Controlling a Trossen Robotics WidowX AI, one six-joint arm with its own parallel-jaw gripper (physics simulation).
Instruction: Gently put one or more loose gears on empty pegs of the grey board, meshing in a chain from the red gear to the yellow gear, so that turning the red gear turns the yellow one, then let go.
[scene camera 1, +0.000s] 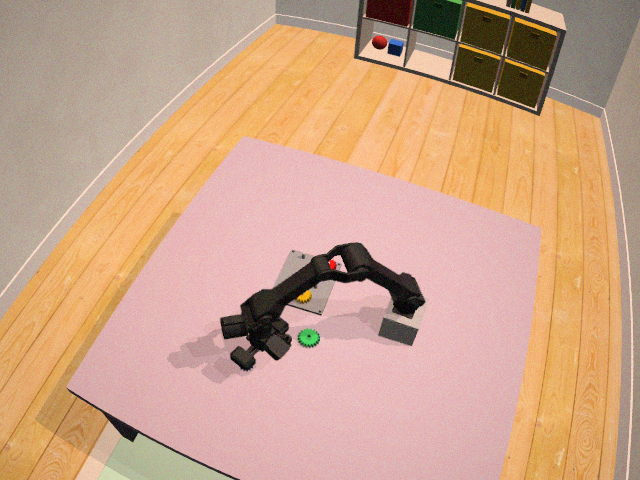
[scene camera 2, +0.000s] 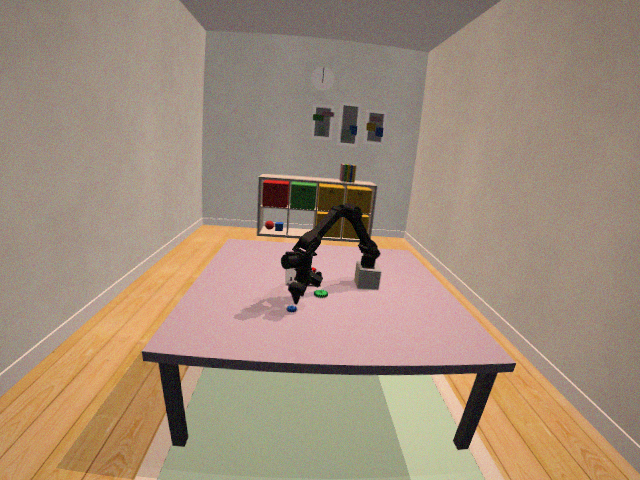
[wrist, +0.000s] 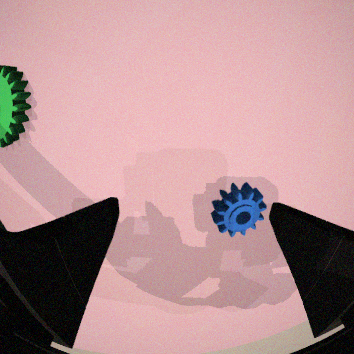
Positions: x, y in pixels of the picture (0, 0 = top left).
My gripper (scene camera 1: 258, 355) is open, with nothing in its grasp. Also in view: a blue gear (wrist: 239, 209).
